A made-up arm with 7 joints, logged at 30 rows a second.
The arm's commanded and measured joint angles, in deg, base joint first. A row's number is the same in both.
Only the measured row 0 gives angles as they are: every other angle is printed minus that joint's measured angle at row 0.
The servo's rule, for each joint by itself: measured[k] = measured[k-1] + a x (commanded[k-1-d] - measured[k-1]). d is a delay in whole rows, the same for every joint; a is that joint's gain. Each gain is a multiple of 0.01, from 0.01 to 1. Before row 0 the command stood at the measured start. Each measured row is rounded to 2 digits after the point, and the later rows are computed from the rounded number. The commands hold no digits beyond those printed.
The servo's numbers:
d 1
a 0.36 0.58 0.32 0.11 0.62 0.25 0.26
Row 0, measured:
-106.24 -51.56 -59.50 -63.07 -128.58 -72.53 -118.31
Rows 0 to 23, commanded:
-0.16 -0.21 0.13 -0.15 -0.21 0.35 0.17
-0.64 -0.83 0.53 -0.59 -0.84 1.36 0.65
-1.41 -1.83 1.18 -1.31 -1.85 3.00 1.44
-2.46 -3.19 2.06 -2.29 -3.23 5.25 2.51
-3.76 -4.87 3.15 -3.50 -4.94 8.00 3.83
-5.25 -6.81 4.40 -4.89 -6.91 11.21 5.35
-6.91 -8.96 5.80 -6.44 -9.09 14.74 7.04
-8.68 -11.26 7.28 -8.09 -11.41 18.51 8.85
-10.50 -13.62 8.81 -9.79 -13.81 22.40 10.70
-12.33 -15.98 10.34 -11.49 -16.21 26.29 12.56
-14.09 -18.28 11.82 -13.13 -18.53 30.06 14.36
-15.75 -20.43 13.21 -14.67 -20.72 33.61 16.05
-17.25 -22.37 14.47 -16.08 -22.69 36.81 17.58
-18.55 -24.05 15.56 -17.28 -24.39 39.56 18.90
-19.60 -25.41 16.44 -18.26 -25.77 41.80 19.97
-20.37 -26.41 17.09 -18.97 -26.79 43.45 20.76
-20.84 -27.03 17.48 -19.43 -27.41 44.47 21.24
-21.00 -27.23 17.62 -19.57 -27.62 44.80 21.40
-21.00 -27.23 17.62 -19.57 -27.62 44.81 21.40
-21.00 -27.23 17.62 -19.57 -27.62 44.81 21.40
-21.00 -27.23 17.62 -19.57 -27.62 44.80 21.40
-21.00 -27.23 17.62 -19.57 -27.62 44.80 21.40
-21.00 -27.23 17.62 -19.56 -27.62 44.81 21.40
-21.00 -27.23 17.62 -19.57 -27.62 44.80 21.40
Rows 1 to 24, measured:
0.00 0.00 0.00 0.00 0.00 0.00 0.00
-0.06 -0.12 0.04 -0.02 -0.13 0.09 0.04
-0.27 -0.53 0.20 -0.08 -0.57 0.41 0.20
-0.68 -1.28 0.51 -0.22 -1.36 1.06 0.52
-1.32 -2.39 1.01 -0.45 -2.52 2.11 1.04
-2.20 -3.83 1.69 -0.79 -4.02 3.58 1.77
-3.30 -5.56 2.56 -1.24 -5.81 5.49 2.70
-4.60 -7.53 3.60 -1.81 -7.84 7.80 3.83
-6.07 -9.69 4.78 -2.50 -10.05 10.48 5.14
-7.66 -11.97 6.07 -3.30 -12.38 13.46 6.59
-9.34 -14.30 7.44 -4.20 -14.75 16.67 8.14
-11.05 -16.61 8.84 -5.18 -17.09 20.02 9.76
-12.74 -18.83 10.24 -6.22 -19.34 23.42 11.40
-14.36 -20.88 11.59 -7.30 -21.42 26.77 13.01
-15.87 -22.72 12.86 -8.40 -23.26 29.97 14.54
-17.21 -24.28 14.01 -9.48 -24.82 32.93 15.95
-18.35 -25.52 15.00 -10.52 -26.04 35.56 17.20
-19.25 -26.40 15.79 -11.50 -26.89 37.79 18.25
-19.88 -26.88 16.38 -12.39 -27.34 39.54 19.07
-20.28 -27.08 16.78 -13.18 -27.51 40.86 19.68
-20.54 -27.17 17.05 -13.88 -27.58 41.85 20.13
-20.71 -27.20 17.23 -14.51 -27.60 42.59 20.46
-20.81 -27.22 17.35 -15.07 -27.61 43.14 20.70
-20.88 -27.23 17.44 -15.56 -27.62 43.56 20.88

